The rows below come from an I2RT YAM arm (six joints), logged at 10 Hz.
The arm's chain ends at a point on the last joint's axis. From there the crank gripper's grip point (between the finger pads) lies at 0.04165 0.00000 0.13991 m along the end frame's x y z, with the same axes.
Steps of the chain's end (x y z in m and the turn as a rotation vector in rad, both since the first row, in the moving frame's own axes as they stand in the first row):
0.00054 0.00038 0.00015 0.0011 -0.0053 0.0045
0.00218 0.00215 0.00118 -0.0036 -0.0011 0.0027
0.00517 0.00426 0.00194 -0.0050 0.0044 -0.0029
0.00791 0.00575 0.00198 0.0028 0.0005 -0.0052
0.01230 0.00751 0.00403 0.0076 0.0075 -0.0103
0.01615 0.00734 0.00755 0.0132 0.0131 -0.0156
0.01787 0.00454 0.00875 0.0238 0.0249 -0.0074
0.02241 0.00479 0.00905 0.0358 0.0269 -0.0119
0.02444 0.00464 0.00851 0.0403 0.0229 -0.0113
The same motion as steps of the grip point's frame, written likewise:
-0.00020 0.00041 0.00037 0.0011 -0.0053 0.0045
0.00203 0.00277 0.00122 -0.0036 -0.0011 0.0027
0.00579 0.00484 0.00175 -0.0050 0.0044 -0.0029
0.00798 0.00514 0.00196 0.0028 0.0005 -0.0052
0.01334 0.00601 0.00371 0.0076 0.0075 -0.0103
0.01796 0.00483 0.00698 0.0132 0.0131 -0.0156
0.02133 0.00090 0.00763 0.0238 0.0249 -0.0074
0.02612 -0.00071 0.00778 0.0358 0.0269 -0.0119
0.02760 -0.00147 0.00740 0.0403 0.0229 -0.0113

